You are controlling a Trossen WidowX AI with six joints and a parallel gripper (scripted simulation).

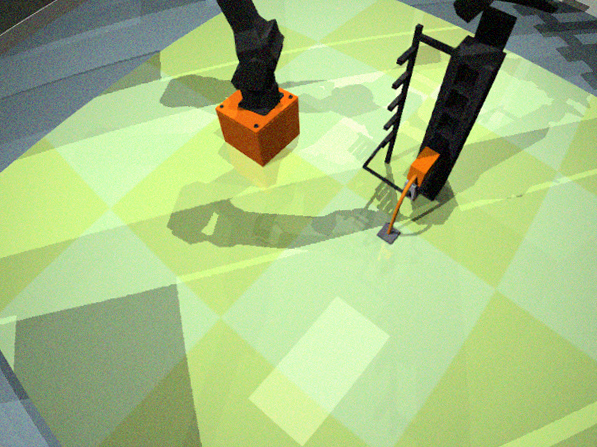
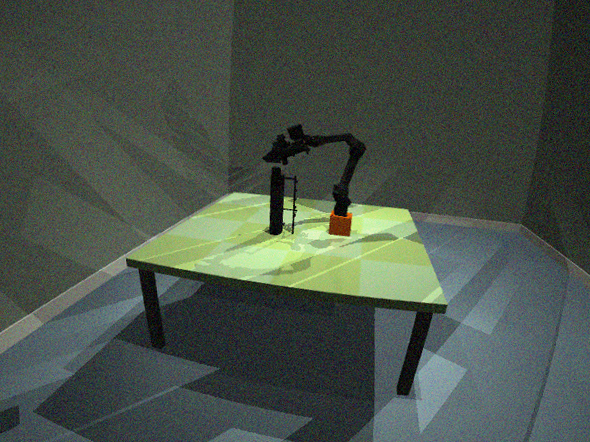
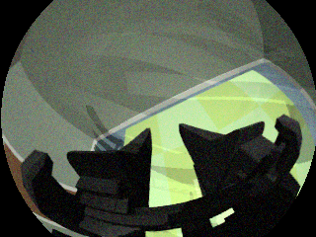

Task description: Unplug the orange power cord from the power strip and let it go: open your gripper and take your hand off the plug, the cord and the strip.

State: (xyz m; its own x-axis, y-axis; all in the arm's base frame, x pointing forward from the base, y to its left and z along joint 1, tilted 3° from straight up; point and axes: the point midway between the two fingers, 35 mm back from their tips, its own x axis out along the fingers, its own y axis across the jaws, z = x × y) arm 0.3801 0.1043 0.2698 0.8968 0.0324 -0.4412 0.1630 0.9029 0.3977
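The orange plug lies 8 cm behind my gripper tip, 11 cm to the right of it and 23 cm below it.
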